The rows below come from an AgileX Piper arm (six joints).
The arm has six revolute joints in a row. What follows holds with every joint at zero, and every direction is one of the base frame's. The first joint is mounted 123.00 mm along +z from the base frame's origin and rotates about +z. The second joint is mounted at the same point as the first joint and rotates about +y. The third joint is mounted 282.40 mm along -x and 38.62 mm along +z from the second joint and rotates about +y. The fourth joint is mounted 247.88 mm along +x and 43.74 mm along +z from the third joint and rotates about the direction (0.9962, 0, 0.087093). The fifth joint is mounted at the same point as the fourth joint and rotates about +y. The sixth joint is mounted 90.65 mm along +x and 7.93 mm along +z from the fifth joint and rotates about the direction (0.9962, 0, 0.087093). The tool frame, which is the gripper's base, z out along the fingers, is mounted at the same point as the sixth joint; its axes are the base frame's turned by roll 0.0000, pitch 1.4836 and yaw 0.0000 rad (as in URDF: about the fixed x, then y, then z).
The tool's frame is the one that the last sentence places.
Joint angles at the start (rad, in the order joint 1, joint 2, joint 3, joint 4, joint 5, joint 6):
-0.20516 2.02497 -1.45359 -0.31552 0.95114 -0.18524
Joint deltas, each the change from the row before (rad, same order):
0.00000 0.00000 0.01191 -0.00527 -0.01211 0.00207
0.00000 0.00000 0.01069 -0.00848 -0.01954 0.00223
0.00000 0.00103 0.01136 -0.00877 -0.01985 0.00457
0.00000 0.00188 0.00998 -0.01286 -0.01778 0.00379
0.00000 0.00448 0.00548 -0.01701 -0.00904 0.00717
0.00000 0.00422 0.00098 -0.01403 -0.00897 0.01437
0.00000 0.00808 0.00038 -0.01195 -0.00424 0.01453
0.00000 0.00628 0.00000 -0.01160 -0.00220 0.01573
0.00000 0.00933 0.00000 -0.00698 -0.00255 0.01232
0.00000 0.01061 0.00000 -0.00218 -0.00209 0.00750
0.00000 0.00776 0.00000 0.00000 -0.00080 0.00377
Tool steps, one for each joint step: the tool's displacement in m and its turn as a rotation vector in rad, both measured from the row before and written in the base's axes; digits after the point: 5 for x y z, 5 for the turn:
-0.00109 0.00006 -0.00270 -0.00252 0.00040 0.00385
-0.00023 -0.00020 -0.00225 -0.00571 -0.00739 0.00742
-0.00030 -0.00017 -0.00280 -0.00514 -0.00664 0.00562
-0.00022 -0.00048 -0.00273 -0.00849 -0.00423 0.00805
-0.00007 -0.00093 -0.00268 -0.01154 0.00195 0.00464
0.00078 -0.00089 -0.00154 -0.00894 -0.00546 -0.00347
0.00060 -0.00081 -0.00305 -0.00641 0.00171 -0.00603
0.00042 -0.00079 -0.00226 -0.00641 0.00095 -0.00788
0.00052 -0.00050 -0.00360 -0.00237 0.00385 -0.00694
0.00047 -0.00019 -0.00424 0.00125 0.00630 -0.00513
0.00025 -0.00003 -0.00315 0.00199 0.00560 -0.00327

